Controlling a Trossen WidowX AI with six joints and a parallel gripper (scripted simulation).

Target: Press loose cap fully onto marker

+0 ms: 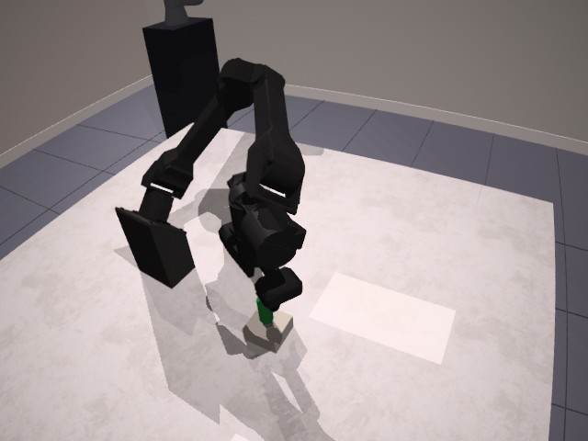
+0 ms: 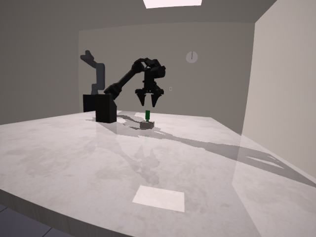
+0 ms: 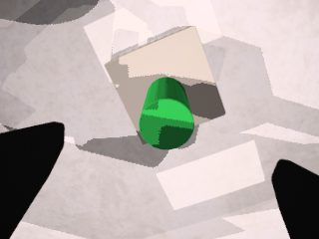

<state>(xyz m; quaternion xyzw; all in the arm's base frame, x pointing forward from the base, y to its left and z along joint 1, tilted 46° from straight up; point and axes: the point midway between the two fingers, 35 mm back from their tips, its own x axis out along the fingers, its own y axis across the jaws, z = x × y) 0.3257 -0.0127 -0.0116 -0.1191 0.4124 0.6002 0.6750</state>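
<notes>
Now: the green cap 50 mm below my gripper tip. Also, from my gripper tip: holder block: 110 mm below.
</notes>
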